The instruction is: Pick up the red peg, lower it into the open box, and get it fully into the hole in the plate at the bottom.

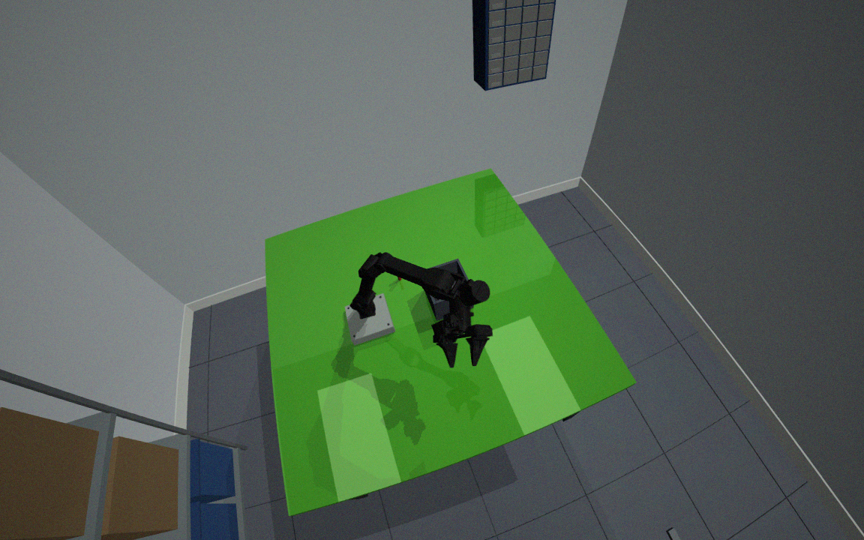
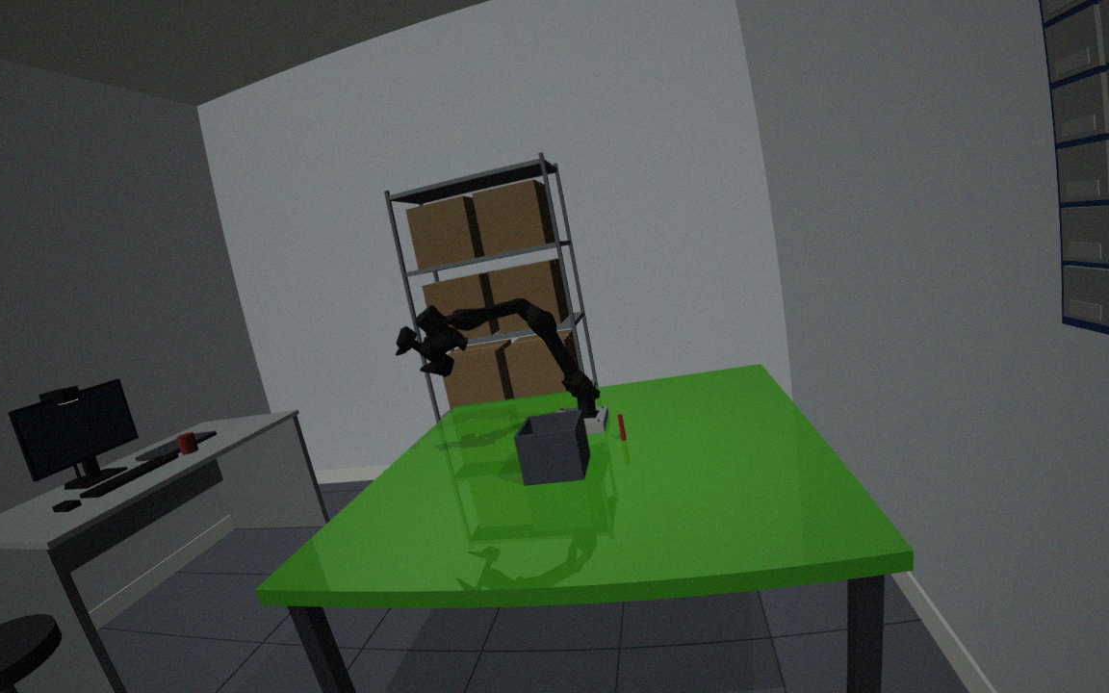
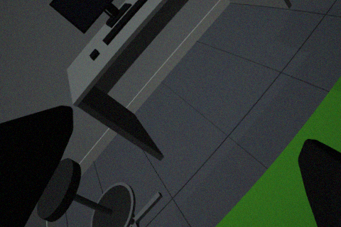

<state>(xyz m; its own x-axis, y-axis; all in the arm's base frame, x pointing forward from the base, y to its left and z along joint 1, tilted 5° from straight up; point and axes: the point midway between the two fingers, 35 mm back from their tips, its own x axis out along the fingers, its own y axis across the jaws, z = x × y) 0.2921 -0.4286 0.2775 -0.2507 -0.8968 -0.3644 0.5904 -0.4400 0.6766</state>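
Right now my gripper tip is 570 mm to the right of the red peg, 300 mm above it and 110 mm past it. The rest, counted from my gripper tip: holed plate 410 mm to the left, 300 mm below, 60 mm ahead.
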